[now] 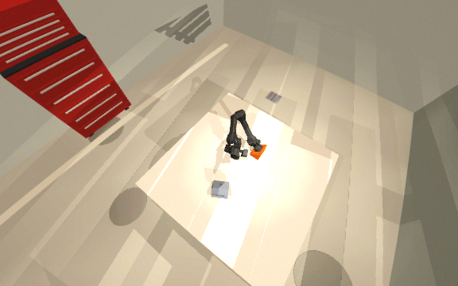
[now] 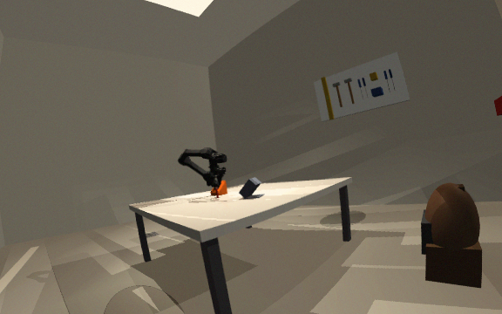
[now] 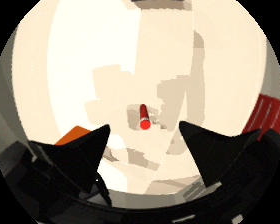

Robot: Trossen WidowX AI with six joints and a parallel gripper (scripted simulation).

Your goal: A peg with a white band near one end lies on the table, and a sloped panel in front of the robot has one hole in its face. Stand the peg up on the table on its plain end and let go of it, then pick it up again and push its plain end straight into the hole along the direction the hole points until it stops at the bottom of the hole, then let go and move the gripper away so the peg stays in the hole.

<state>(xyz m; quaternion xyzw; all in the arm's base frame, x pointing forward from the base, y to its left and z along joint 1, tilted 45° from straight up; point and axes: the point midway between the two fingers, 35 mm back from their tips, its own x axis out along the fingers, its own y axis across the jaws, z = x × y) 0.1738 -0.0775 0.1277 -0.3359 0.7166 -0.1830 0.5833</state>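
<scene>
Now: gripper tip 30 mm above the red peg. From my gripper tip the other things lie so: grey sloped panel 290 mm ahead, 30 mm to the left, 30 mm below.
</scene>
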